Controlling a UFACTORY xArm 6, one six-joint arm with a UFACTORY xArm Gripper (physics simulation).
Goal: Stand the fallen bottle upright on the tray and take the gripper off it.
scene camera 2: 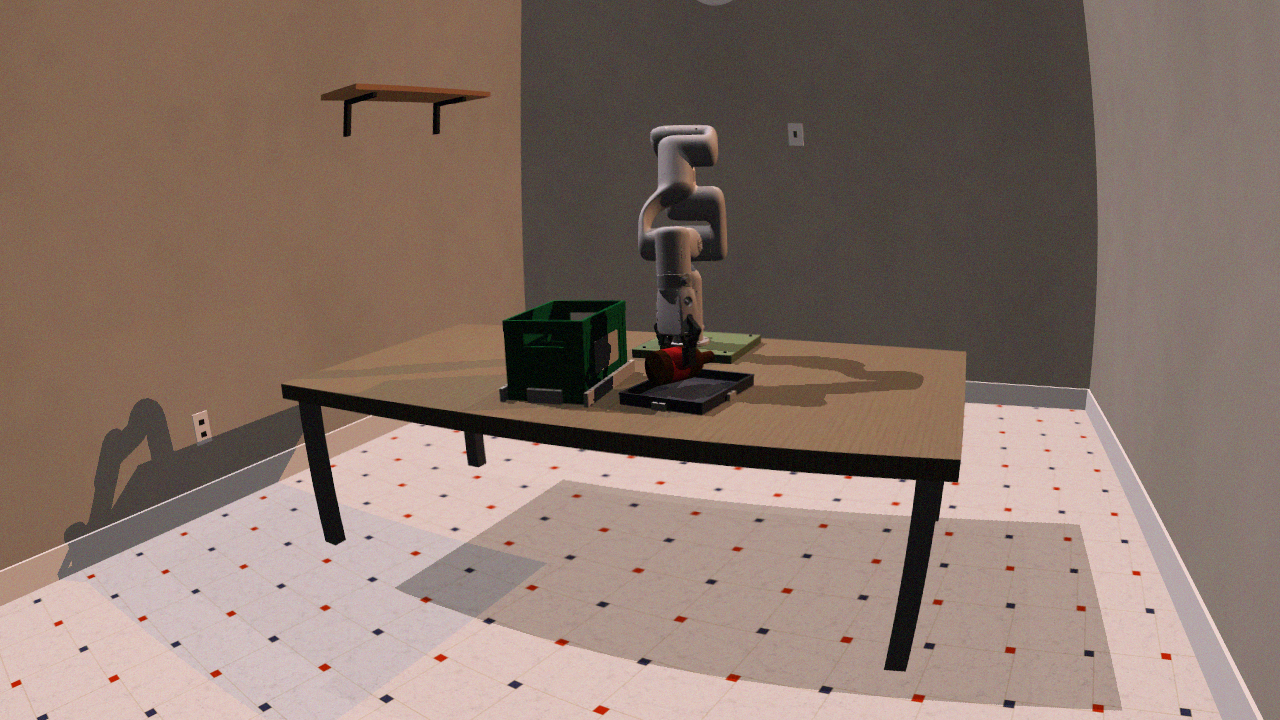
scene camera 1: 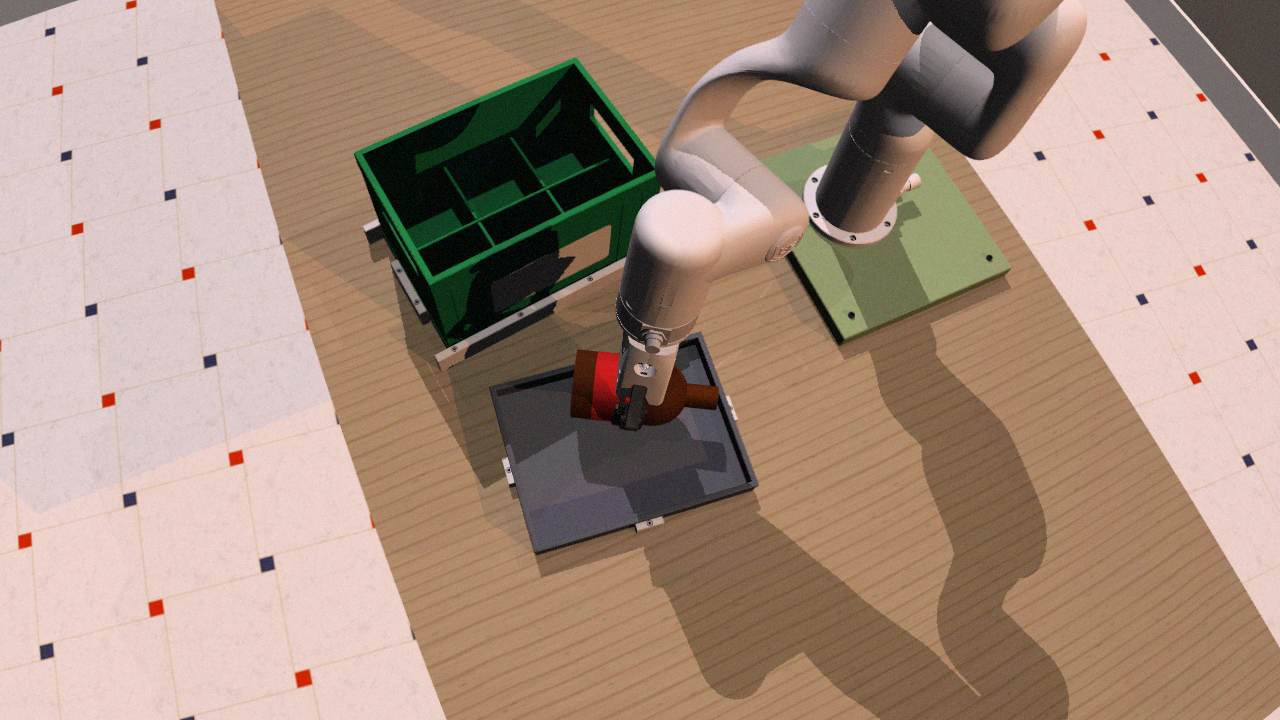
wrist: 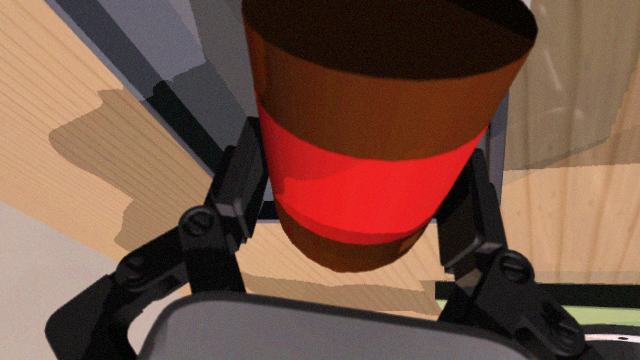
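Note:
The brown bottle with a red label lies on its side in the air, slightly above the dark grey tray, near the tray's crate-side edge. Its shadow falls apart from it on the tray floor. In scene camera 1 its base points left and its neck right; in the wrist view the base faces the camera and the neck is hidden. My gripper points down and is shut on the bottle, one finger on each side of the body around the label.
A green crate with compartments stands beside the tray, with pale rails along its foot. The arm's base stands on a green plate behind. Small light brackets sit at the tray's edges. A wall shelf is high at the left.

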